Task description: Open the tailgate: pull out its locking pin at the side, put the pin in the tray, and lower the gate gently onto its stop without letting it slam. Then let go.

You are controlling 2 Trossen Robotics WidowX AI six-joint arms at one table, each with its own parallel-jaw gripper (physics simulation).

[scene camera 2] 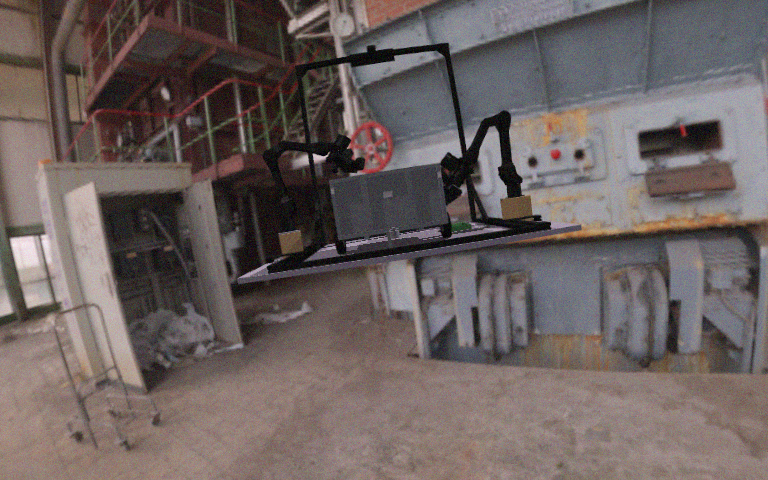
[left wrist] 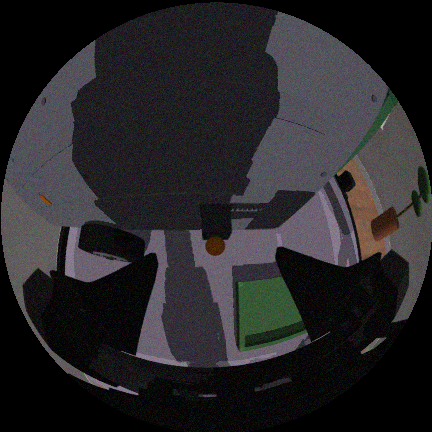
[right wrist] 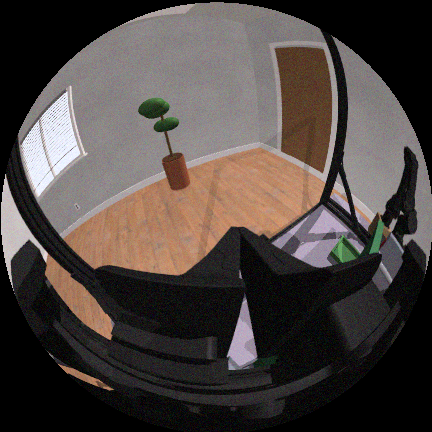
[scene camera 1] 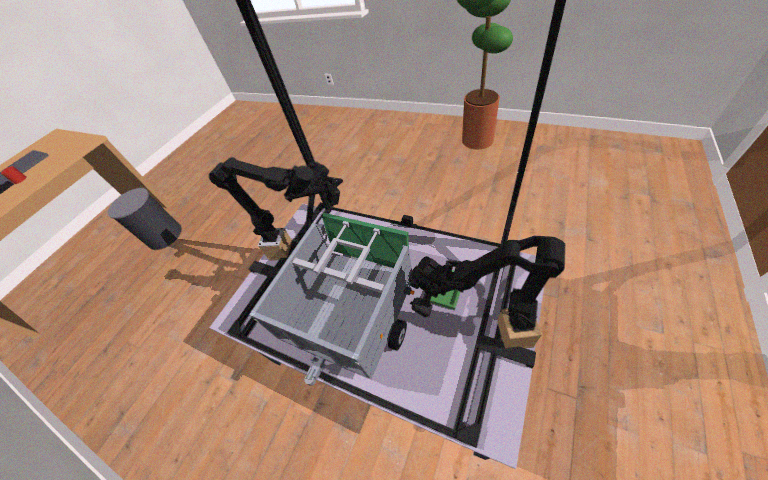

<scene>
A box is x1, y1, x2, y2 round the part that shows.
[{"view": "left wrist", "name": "my left gripper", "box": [22, 246, 408, 431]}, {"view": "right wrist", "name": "my right gripper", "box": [10, 226, 425, 431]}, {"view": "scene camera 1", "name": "my left gripper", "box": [409, 265, 445, 316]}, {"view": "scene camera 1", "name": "my right gripper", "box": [308, 162, 342, 205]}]
</scene>
